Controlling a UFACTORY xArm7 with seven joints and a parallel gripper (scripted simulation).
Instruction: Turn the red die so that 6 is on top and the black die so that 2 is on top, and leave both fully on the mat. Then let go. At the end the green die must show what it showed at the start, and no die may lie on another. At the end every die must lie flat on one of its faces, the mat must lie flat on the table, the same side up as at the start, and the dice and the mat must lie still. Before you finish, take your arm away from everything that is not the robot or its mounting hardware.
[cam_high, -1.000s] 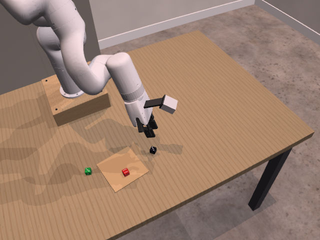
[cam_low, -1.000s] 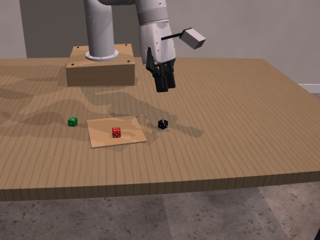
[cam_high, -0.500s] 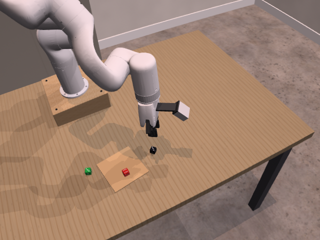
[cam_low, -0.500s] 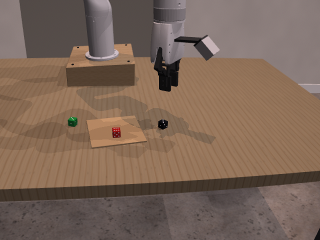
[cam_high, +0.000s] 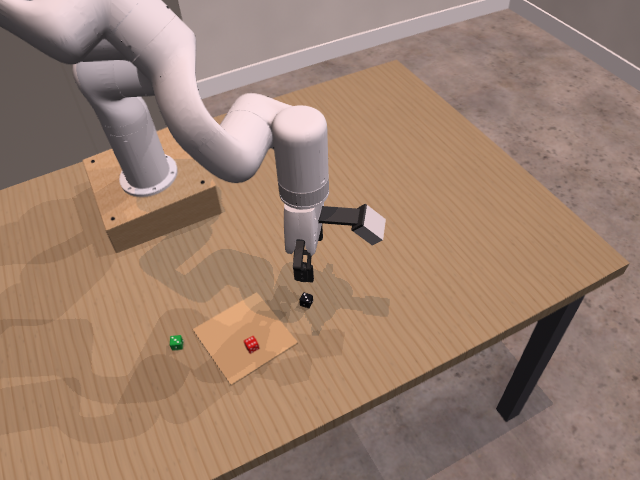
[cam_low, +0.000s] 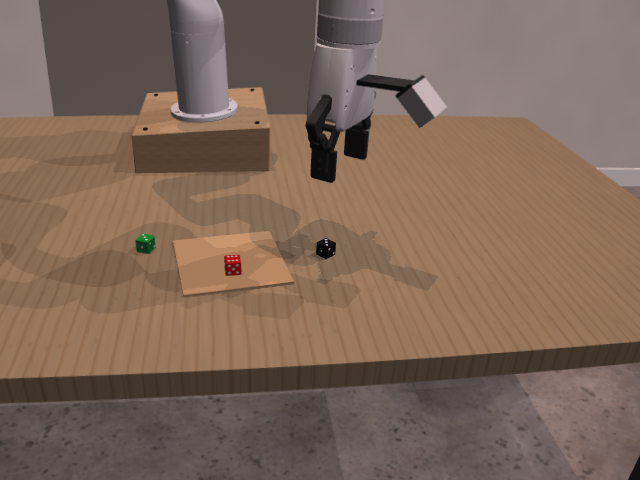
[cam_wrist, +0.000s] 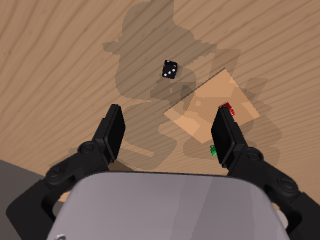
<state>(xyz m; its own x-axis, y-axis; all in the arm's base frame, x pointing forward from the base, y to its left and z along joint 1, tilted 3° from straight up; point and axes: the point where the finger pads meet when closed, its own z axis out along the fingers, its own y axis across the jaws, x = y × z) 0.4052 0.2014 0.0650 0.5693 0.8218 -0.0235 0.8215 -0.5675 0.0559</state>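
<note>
My gripper is now 13 cm above the black die, 1 cm to the left of it and 1 cm past it. Round my hand: red die: 14 cm to the right, 13 cm below, 4 cm ahead; tan mat: 14 cm to the right, 14 cm below, 1 cm ahead; green die: 26 cm to the right, 13 cm below, 2 cm behind.
</note>
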